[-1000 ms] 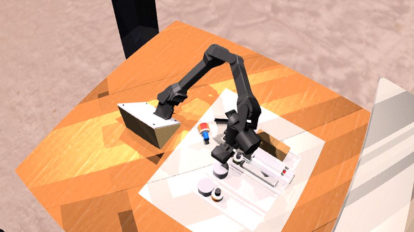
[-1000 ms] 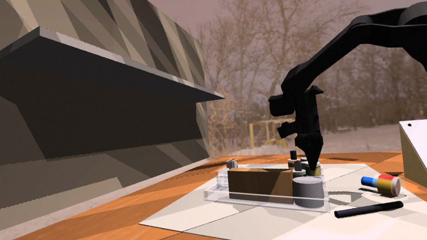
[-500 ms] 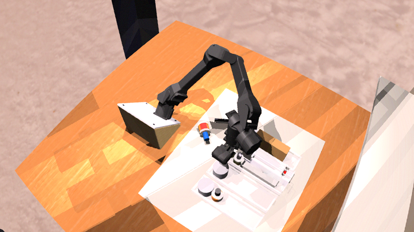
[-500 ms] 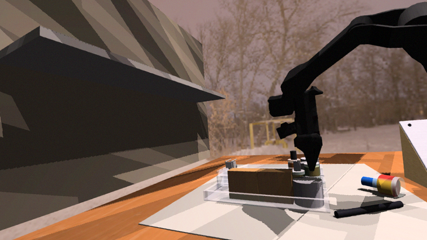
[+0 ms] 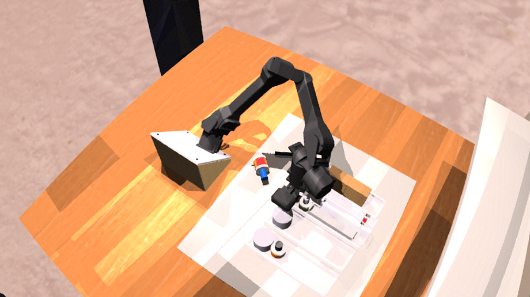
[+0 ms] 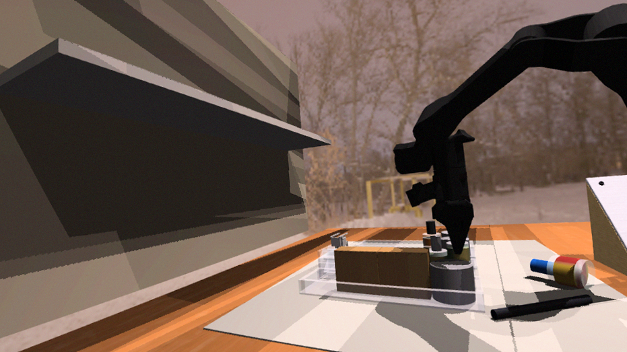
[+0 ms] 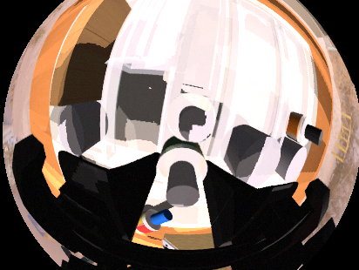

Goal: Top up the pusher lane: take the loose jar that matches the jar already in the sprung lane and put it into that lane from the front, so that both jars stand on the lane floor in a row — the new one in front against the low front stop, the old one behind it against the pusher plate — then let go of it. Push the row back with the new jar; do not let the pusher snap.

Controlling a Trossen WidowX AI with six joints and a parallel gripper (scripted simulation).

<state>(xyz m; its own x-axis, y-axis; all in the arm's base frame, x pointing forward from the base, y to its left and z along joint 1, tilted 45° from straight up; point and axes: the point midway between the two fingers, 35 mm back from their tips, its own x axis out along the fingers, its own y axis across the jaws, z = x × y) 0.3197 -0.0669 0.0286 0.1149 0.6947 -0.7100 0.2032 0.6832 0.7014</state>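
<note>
The sprung lane is 14 cm ahead of my gripper tip and 3 cm below it. The rest, counted from my gripper tip: black pen (7 cm behind, 16 cm to the left, 4 cm below); then red mark (23 cm ahead, 1 cm to the right, 3 cm above).
</note>
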